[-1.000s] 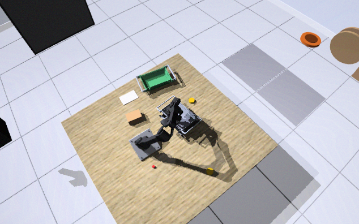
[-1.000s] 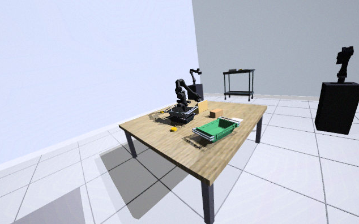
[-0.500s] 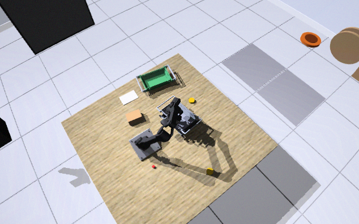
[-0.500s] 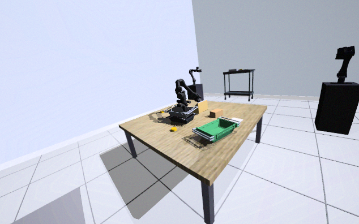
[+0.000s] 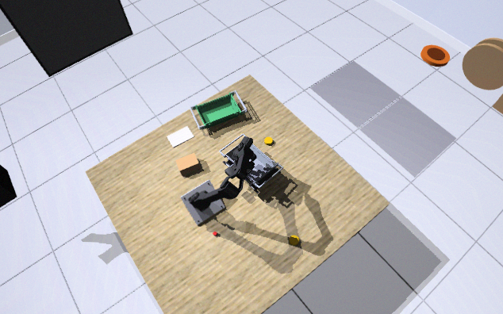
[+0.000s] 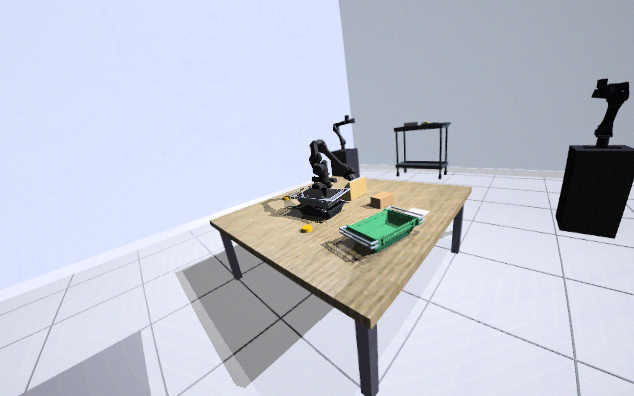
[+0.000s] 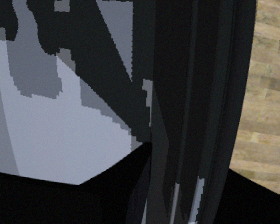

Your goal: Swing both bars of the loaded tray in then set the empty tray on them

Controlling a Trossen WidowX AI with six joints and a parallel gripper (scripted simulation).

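Right now the grey tray is 70 mm ahead of my gripper tip, 30 mm above it and 10 mm to the left of it. Round my gripper tip: tan box (270 mm to the left, 200 mm behind, 50 mm below); then small red cube (320 mm behind, 170 mm to the right, 80 mm below); then white card (500 mm to the left, 130 mm behind, 80 mm below).
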